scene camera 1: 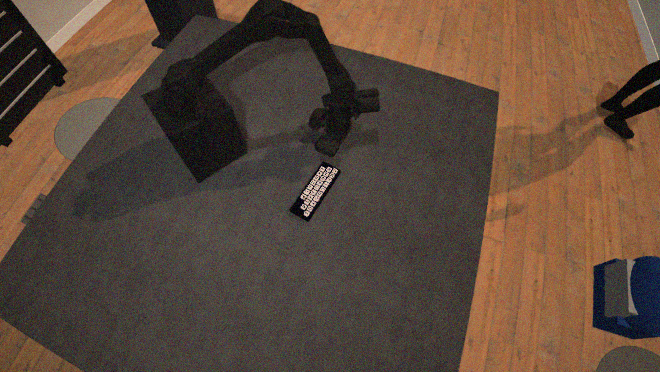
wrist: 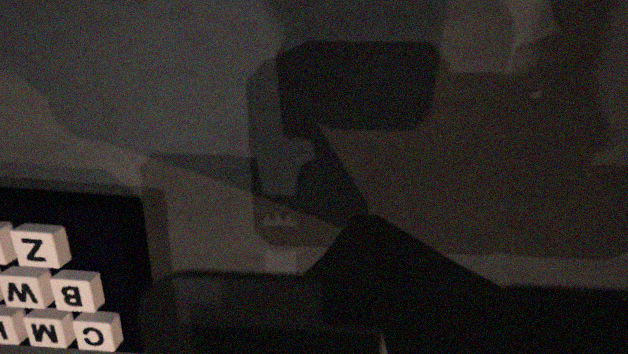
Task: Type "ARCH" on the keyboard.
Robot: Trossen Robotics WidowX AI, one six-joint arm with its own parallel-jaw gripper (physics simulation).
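Places are measured from the arm's base along level axes (x left, y back, z up), in metres.
Pixels of known places: gripper, fingertip midpoint: (scene camera 1: 337, 144) (wrist: 364, 226); arm's base, origin of the base link: (scene camera 1: 179, 114).
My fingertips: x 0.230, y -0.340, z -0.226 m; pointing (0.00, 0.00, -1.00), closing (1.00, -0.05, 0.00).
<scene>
For each thing: its top centre in the pictures, then the offset to it from my fingertips. Level surfaces: height alone.
- keyboard, middle of its top: (scene camera 1: 316, 188) dy -0.010, dx -0.174, dz +0.015 m
- dark grey mat, its level: dz -0.002 m
- upside-down keys Z, middle of its top: (wrist: 34, 250) dy +0.001, dx -0.108, dz +0.015 m
- W, middle of its top: (wrist: 20, 292) dy -0.016, dx -0.118, dz +0.015 m
- B, middle of its top: (wrist: 72, 296) dy -0.017, dx -0.101, dz +0.015 m
- M, middle of its top: (wrist: 45, 333) dy -0.033, dx -0.115, dz +0.015 m
- C, middle of its top: (wrist: 93, 336) dy -0.035, dx -0.098, dz +0.015 m
The keyboard (scene camera 1: 315, 192) (wrist: 107, 235) is a small black slab with white letter keys, lying on the dark grey mat (scene camera 1: 250, 280). In the wrist view one end of it shows at the lower left, with upside-down keys Z (wrist: 36, 248), W (wrist: 21, 294), B (wrist: 72, 295), M (wrist: 51, 333) and C (wrist: 93, 336); other keys are cut off by the left edge. The A, R and H keys cannot be made out whole there. My gripper (scene camera 1: 328, 148) (wrist: 364, 226) is shut and empty. It is near the keyboard's far end in the scene view, and to the right of the keys in the wrist view.
The arm's dark base block (scene camera 1: 200, 135) stands on the mat behind the keyboard, to the left. A dark slatted cabinet (scene camera 1: 22, 75) is at the far left. Two dark legs (scene camera 1: 627, 107) show at the right edge. A blue container (scene camera 1: 645, 320) is at the lower right.
</scene>
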